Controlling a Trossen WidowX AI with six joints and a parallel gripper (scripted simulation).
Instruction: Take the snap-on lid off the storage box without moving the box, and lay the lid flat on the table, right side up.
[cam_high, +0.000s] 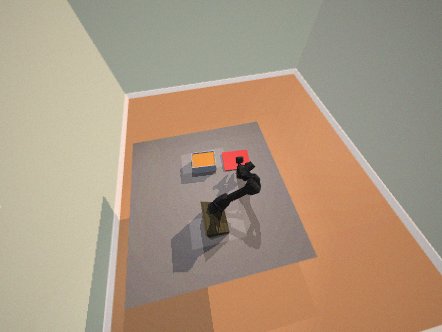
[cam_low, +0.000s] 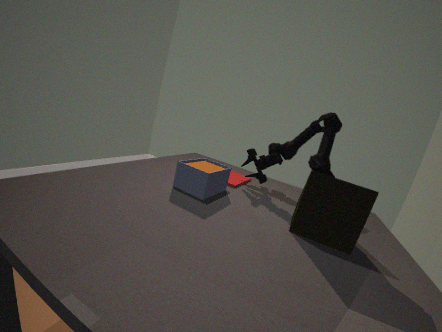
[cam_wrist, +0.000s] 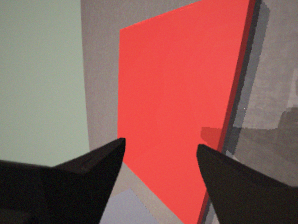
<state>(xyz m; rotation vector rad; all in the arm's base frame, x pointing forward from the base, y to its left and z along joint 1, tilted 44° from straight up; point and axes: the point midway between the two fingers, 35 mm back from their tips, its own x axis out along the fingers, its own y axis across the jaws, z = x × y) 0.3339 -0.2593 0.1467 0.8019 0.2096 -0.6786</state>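
Right now my gripper tip is 80 mm short of the red lid, 50 mm above it and 10 mm to the left of it. From my gripper tip the other things lie so: blue storage box 290 mm to the left, 90 mm ahead, 10 mm below.
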